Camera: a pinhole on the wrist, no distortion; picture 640 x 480 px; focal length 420.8 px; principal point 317.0 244.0 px. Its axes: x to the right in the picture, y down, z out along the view. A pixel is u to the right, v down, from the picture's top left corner.
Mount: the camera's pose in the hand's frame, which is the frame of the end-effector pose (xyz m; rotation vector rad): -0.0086 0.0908 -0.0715 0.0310 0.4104 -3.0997
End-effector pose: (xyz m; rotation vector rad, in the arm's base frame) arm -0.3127 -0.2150 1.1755 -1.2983 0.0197 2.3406
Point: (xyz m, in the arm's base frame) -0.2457 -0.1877 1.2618
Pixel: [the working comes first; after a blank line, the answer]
In the camera's frame: 0.0809 0.1340 0.1125

outside the picture
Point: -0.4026 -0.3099 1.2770
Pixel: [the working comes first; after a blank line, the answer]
In the camera's frame: 0.0656 -0.0562 0.1706

478.7 105.4
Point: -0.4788 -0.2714 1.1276
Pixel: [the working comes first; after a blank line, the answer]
In the camera's frame: -0.1039 -0.0756 0.1481

21.7 29.1
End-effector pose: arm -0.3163 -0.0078 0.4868 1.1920 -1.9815 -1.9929
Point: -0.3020 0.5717 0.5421
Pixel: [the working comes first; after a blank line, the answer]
In the camera's frame: 0.3432 -0.0091 0.5495

579.8 237.0
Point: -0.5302 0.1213 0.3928
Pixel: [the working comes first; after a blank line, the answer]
In the camera's frame: -0.1317 0.0157 0.3235

145.7 264.4
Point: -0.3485 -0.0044 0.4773
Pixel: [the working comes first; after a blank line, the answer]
In the camera's frame: -0.0342 0.0585 0.1122

188.6 463.2
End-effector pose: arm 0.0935 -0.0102 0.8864 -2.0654 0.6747 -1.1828
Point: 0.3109 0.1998 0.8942
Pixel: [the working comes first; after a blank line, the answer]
In the camera's frame: 0.0310 0.1650 0.3765

351.7 428.4
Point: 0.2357 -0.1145 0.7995
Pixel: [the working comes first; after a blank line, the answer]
In the camera's frame: -0.1045 -0.0761 0.1843

78.4 70.4
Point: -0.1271 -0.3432 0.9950
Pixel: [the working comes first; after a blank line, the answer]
In the camera's frame: -0.1955 0.0037 -0.2712

behind the camera
